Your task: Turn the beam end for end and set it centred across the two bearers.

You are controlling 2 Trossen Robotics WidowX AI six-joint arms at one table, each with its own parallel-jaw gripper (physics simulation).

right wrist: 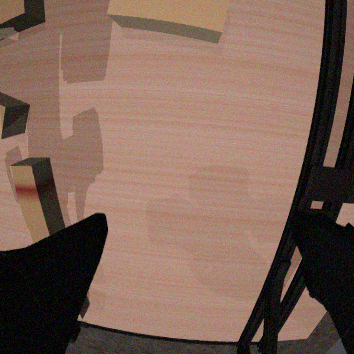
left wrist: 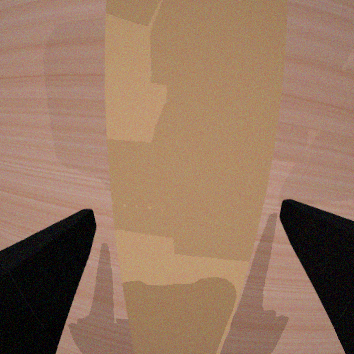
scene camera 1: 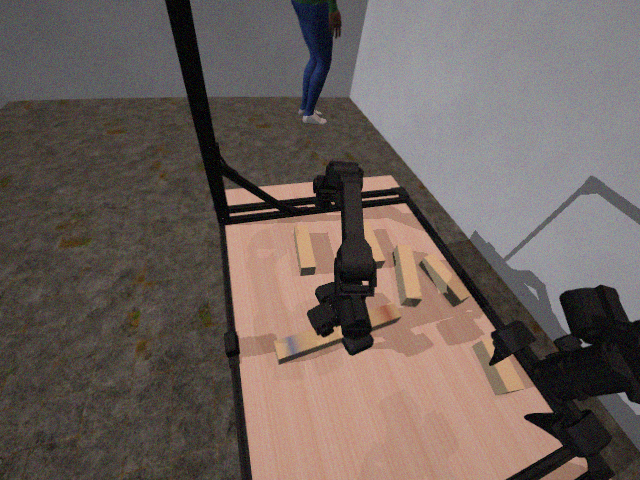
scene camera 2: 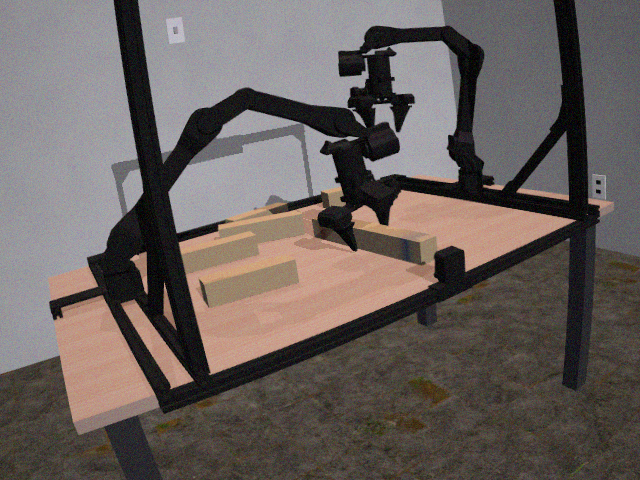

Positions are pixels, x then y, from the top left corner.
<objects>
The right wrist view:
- my right gripper: 201, 222
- beam: 34, 184, on the table
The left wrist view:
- my left gripper: 188, 214
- beam: 191, 101
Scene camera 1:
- my left gripper: 338, 333
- my right gripper: 507, 389
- beam: 289, 348
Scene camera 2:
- my left gripper: 370, 241
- my right gripper: 385, 133
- beam: 419, 248
</objects>
